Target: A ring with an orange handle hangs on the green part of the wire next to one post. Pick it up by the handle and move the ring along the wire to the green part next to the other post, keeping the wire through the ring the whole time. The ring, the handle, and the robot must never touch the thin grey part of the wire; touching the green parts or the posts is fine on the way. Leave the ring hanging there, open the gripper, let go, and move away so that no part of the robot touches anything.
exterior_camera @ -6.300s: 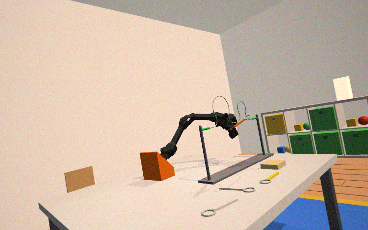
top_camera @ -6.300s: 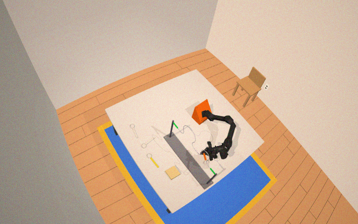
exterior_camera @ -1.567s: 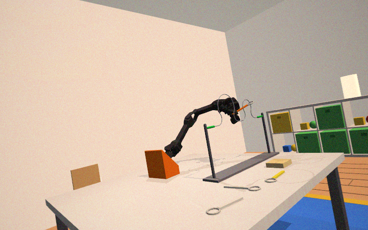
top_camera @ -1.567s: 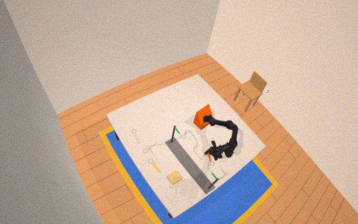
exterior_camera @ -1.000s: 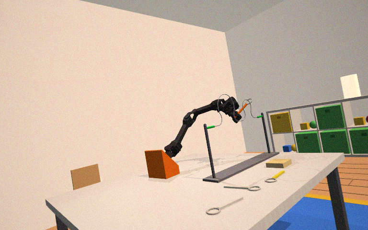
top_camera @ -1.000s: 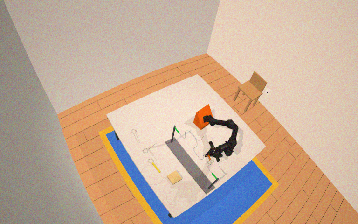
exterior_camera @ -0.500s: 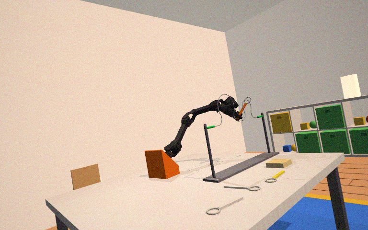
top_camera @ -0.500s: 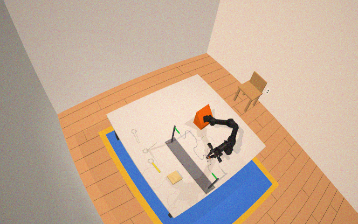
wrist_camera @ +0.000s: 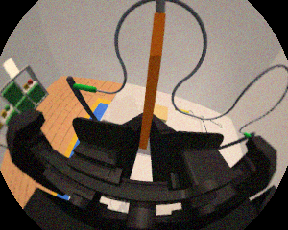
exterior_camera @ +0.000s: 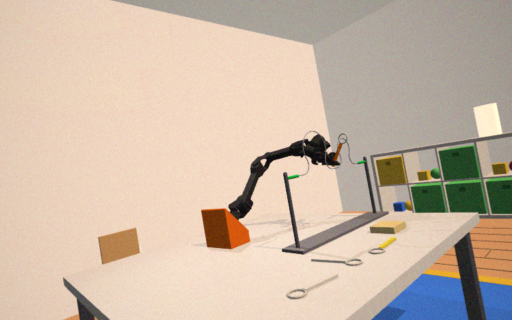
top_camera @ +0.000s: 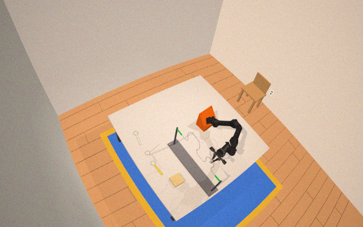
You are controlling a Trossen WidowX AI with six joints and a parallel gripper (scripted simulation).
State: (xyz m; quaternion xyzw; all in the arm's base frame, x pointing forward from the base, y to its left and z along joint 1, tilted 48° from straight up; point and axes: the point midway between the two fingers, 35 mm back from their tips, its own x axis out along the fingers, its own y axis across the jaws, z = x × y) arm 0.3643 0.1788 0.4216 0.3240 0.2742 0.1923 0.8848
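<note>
The ring with orange handle lies 80 mm above my gripper tip, 10 mm to the left of it and 10 mm ahead of it. Round my gripper tip: tan block: 280 mm below, 240 mm ahead, 80 mm to the right; yellow-handled ring: 330 mm ahead, 290 mm to the right, 280 mm below.
</note>
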